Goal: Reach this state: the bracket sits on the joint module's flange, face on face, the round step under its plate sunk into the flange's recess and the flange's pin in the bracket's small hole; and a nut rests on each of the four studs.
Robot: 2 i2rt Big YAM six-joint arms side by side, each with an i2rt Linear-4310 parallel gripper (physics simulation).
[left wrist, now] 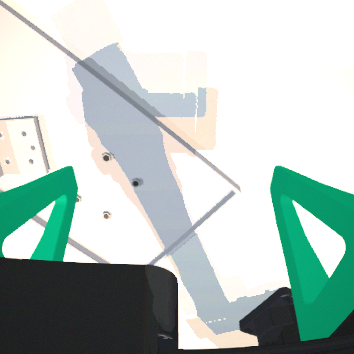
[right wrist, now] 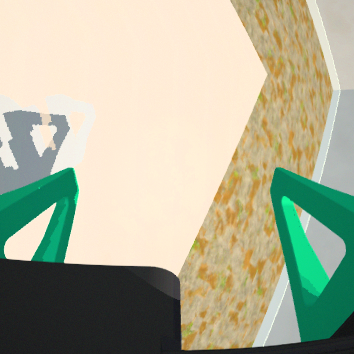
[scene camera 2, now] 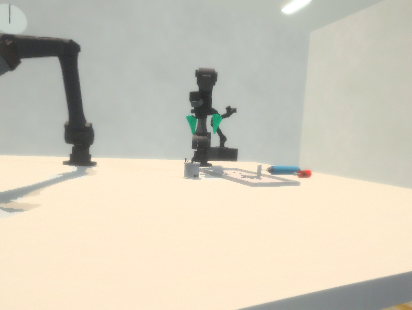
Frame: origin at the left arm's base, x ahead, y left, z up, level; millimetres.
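Seen in the pictures: left gripper, between the fingertips: [left wrist: 173,176] [scene camera 2: 203,133]; right gripper, between the fingertips: [right wrist: 174,178]; left arm's base, origin of its link: [left wrist: 276,312]; right arm's base, origin of its link: [scene camera 2: 80,164].
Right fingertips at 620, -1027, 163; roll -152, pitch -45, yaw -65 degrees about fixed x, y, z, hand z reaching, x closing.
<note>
Pixels of each thing's top centre, then the offset from my right fingertips to it, as dx, dy, dz. "pt": a spot on its surface instead.
- joint module, centre of its top: [scene camera 2: 192,158] -227, +692, -88
- shadowed nut, centre of its top: [left wrist: 135,183] -304, +914, -153
- third nut, centre of its top: [left wrist: 105,216] -292, +979, -153
- blue tool, a spot on its surface: [scene camera 2: 285,170] pt -202, +1238, -141
- red tool, centre of its top: [scene camera 2: 301,170] -108, +1228, -128
The joint module [scene camera 2: 191,170], a pale cylinder with thin studs on top, stands upright left of the tray; it does not show in the left wrist view. The bracket [scene camera 2: 259,171] [left wrist: 17,146] is in the tray [scene camera 2: 275,183] [left wrist: 215,208], its plate with small holes cut off by the left edge of the left wrist view. Several small nuts lie loose in the tray: one nut [left wrist: 106,157], a shadowed nut [left wrist: 136,183], a third nut [left wrist: 106,215], and another beside the fingertip. My left gripper [scene camera 2: 204,133] [left wrist: 173,176] is open and empty above the tray. My right gripper [right wrist: 174,178] is open and empty, away from the parts.
A blue tool [scene camera 2: 285,170] and a red tool [scene camera 2: 304,174] lie by the tray's right end. My right arm [scene camera 2: 72,95] stands at the left of the scene view. The table edge and speckled floor [right wrist: 240,200] show below my right gripper.
</note>
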